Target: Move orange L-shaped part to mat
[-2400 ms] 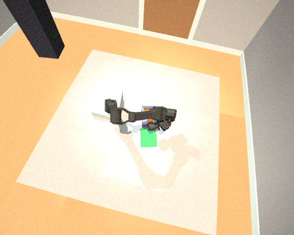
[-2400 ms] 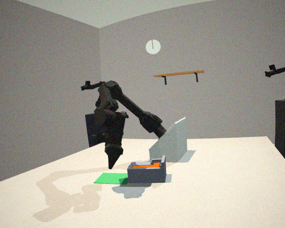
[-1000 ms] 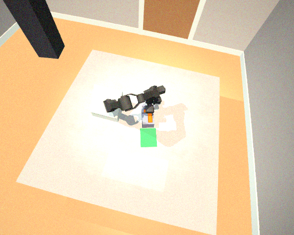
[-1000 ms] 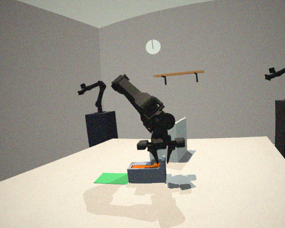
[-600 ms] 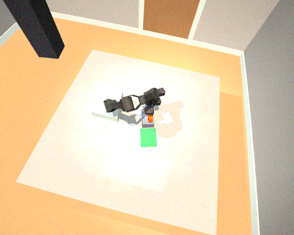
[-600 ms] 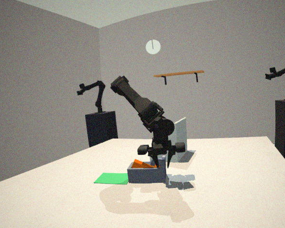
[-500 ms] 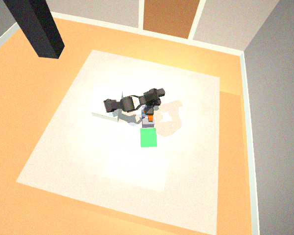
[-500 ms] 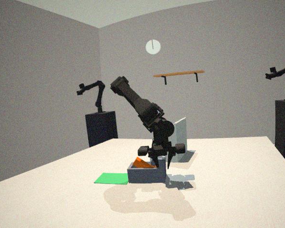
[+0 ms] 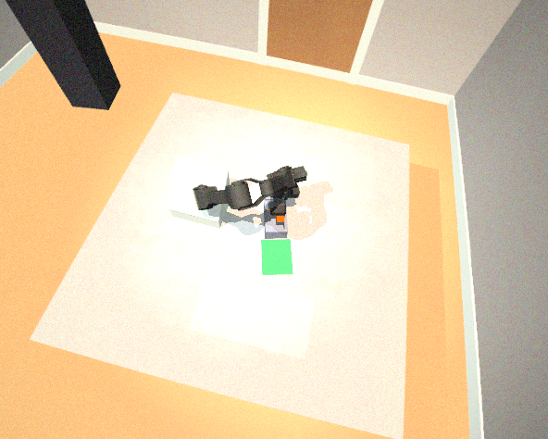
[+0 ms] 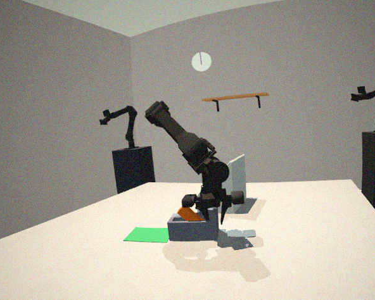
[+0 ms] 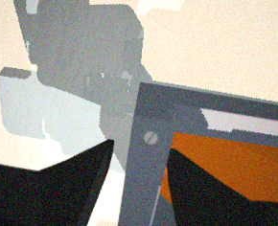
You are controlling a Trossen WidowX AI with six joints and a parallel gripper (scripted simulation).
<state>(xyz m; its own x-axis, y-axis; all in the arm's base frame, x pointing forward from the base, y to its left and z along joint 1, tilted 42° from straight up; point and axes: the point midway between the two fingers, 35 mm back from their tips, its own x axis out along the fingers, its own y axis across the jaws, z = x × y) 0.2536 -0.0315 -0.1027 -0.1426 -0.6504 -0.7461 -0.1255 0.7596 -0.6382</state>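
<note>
The orange L-shaped part is 5 cm to the right of my gripper tip and 1 cm above it. Also, from my gripper tip: green mat 22 cm to the right, 5 cm below, 2 cm ahead.
</note>
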